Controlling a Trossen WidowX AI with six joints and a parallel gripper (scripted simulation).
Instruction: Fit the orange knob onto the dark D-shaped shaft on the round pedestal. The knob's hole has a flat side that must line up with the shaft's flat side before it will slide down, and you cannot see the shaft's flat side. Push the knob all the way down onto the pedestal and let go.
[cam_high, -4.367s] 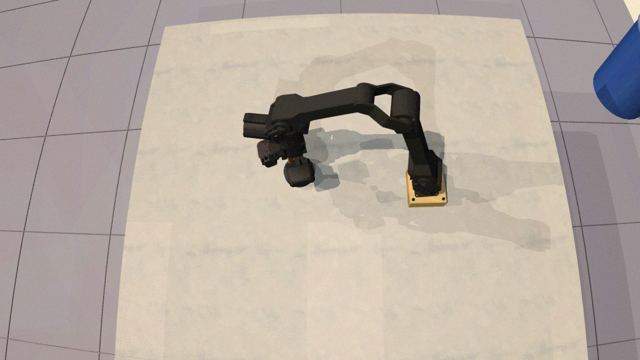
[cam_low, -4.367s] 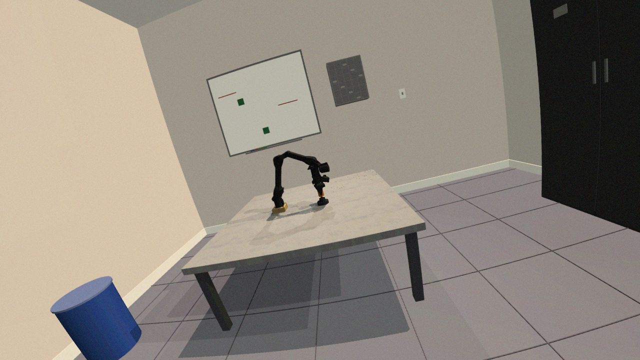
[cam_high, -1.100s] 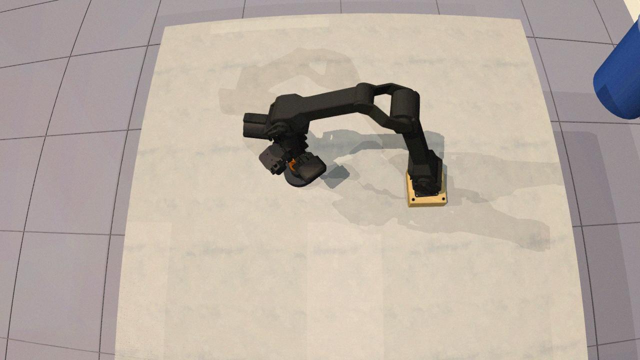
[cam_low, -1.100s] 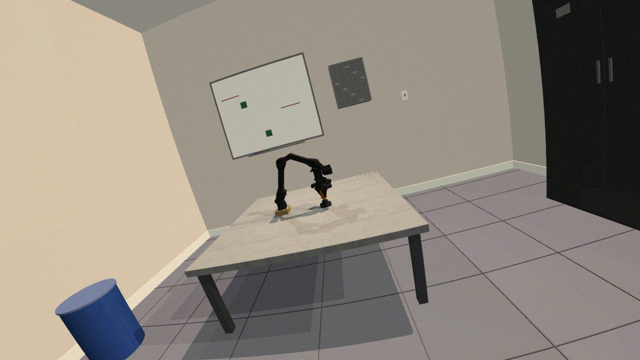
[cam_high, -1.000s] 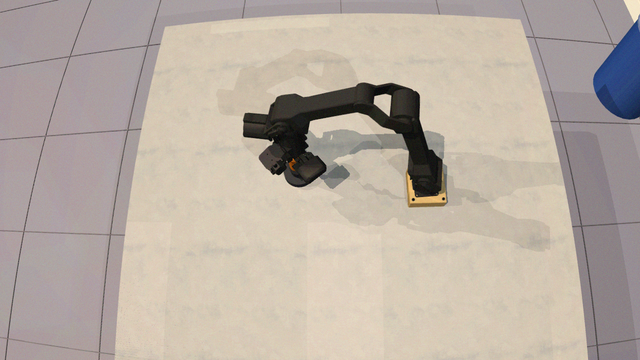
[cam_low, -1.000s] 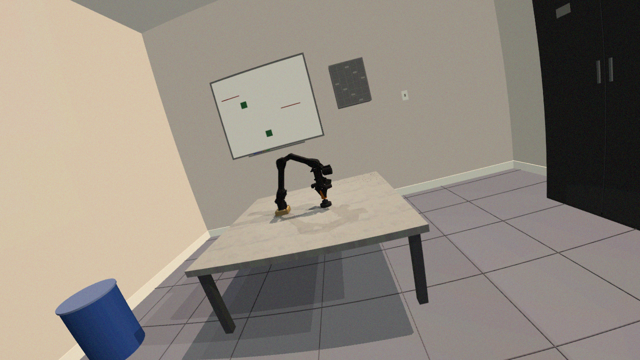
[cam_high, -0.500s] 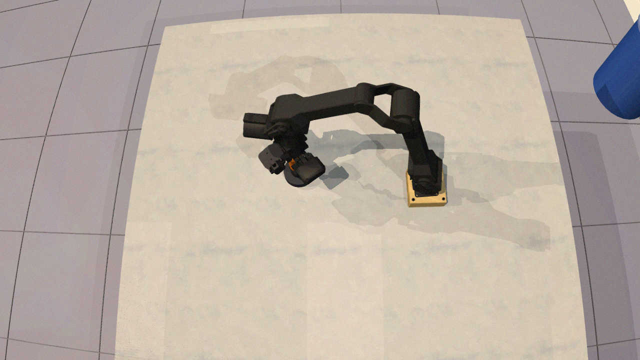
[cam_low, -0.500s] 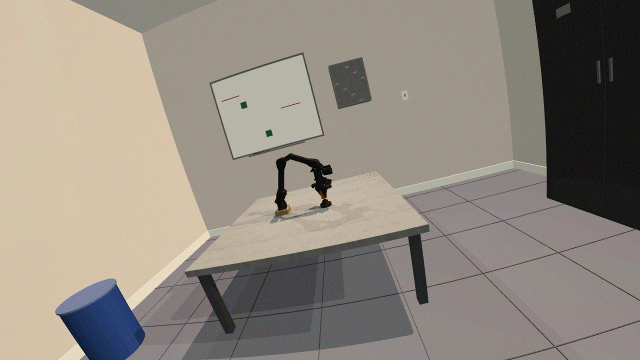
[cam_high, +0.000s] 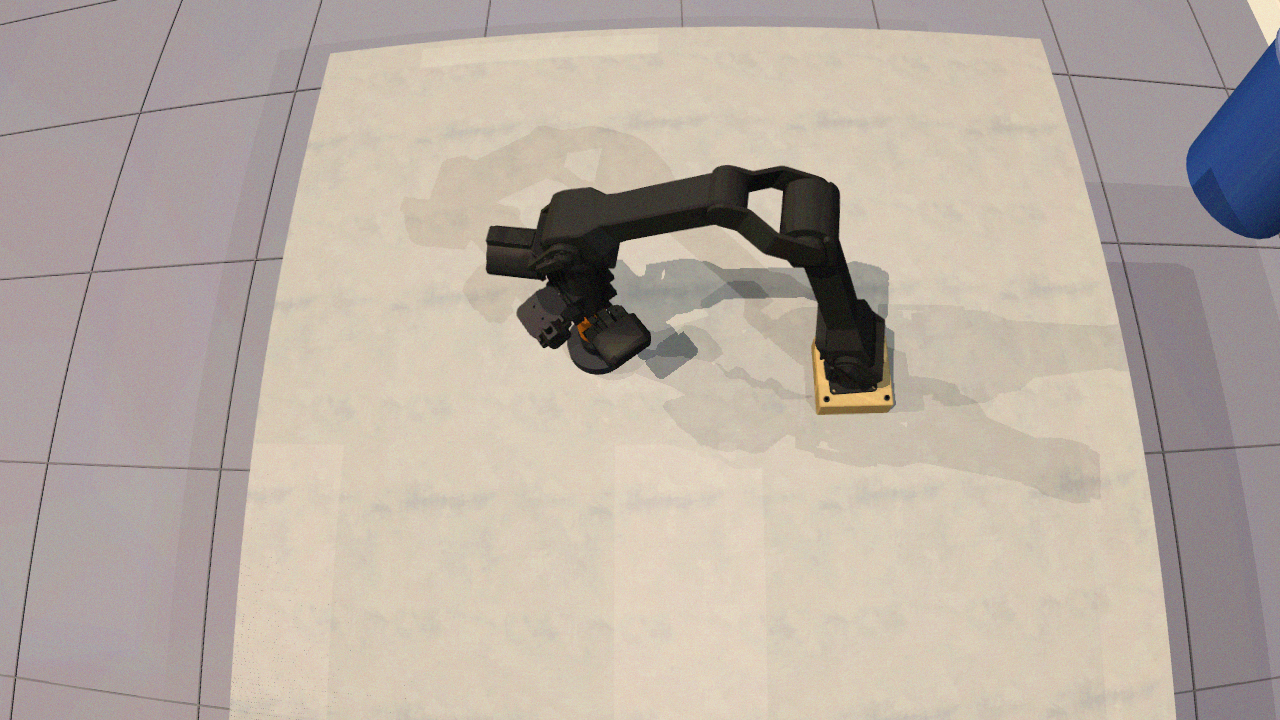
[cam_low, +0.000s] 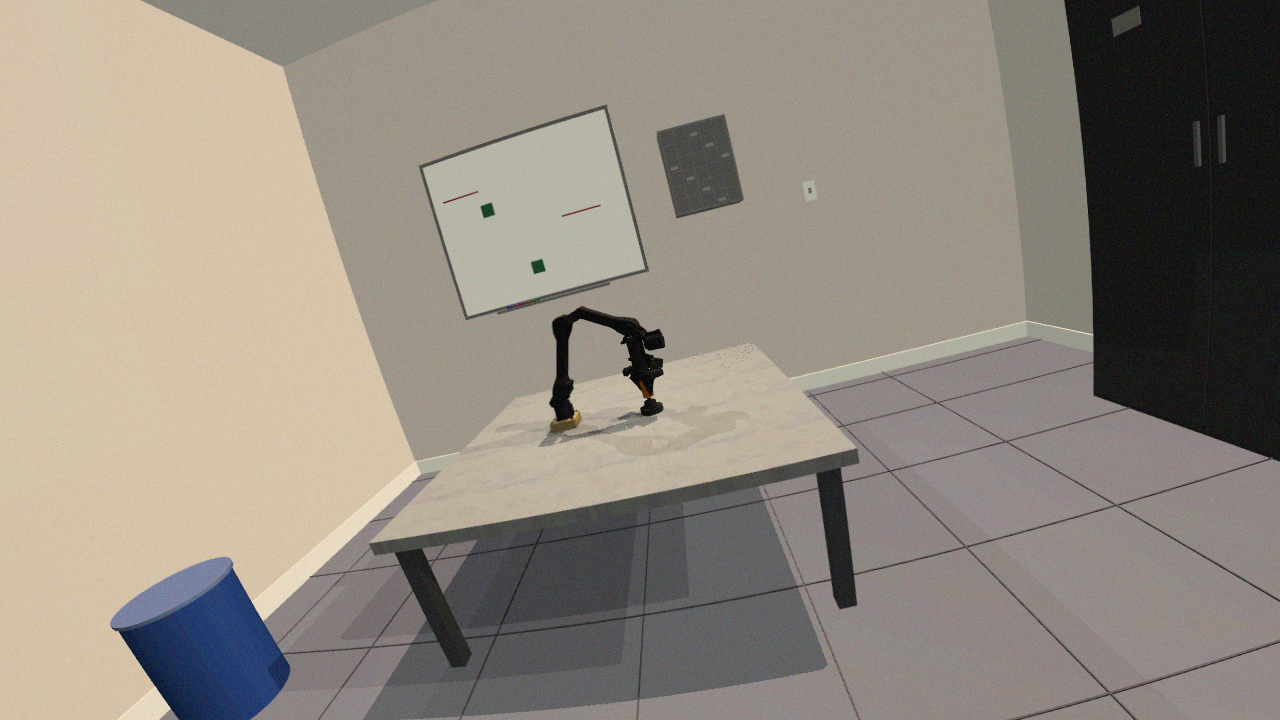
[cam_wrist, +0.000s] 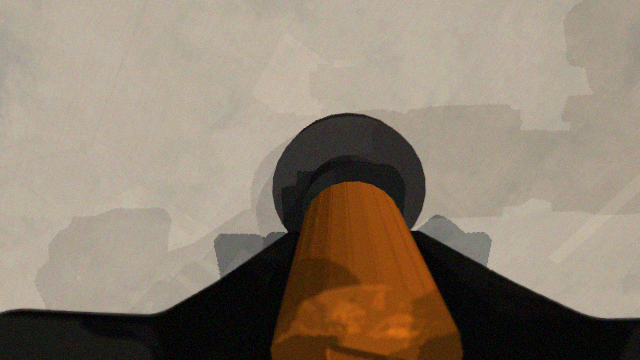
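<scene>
Now: the orange knob 20 mm above my gripper tip. Also, from my gripper tip: dark round pedestal: 40 mm below.
</scene>
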